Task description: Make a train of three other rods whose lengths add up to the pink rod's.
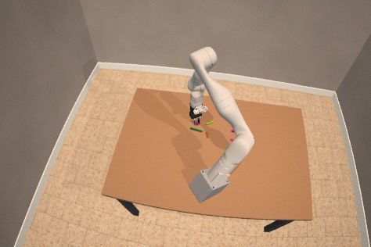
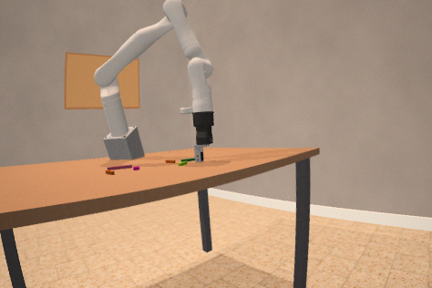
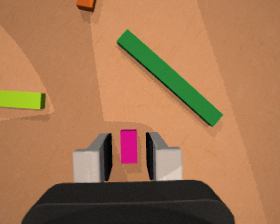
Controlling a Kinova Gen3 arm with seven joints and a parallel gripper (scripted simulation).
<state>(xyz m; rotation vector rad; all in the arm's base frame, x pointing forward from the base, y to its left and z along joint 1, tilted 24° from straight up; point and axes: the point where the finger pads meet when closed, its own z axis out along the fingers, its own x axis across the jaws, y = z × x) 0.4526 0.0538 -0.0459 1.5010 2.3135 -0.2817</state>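
Right now my hand is 5 cm past the green rod, 1 cm to the right of it and 1 cm above it. Also, from my hand: pink rod 15 cm behind, 25 cm to the right, 1 cm below; then lime rod 9 cm to the right, 1 cm below.
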